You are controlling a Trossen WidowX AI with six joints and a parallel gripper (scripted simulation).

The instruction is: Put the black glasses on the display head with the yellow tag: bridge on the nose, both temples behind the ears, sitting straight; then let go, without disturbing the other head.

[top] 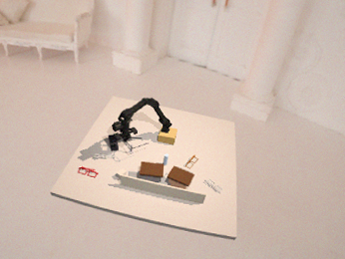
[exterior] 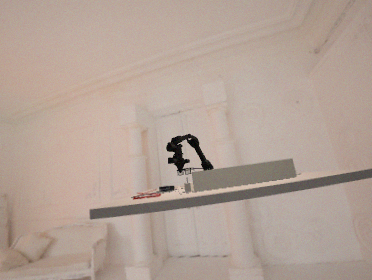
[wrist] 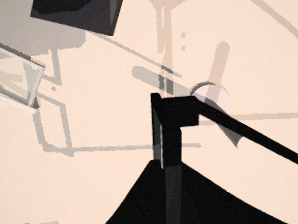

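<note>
The black box is 13 cm to the right of my gripper tip, 11 cm below it and 5 cm behind it. Round my gripper tip: long grey wall 42 cm to the left, 23 cm ahead, 7 cm below; then brown head 50 cm to the left, 7 cm below, 6 cm ahead.
</note>
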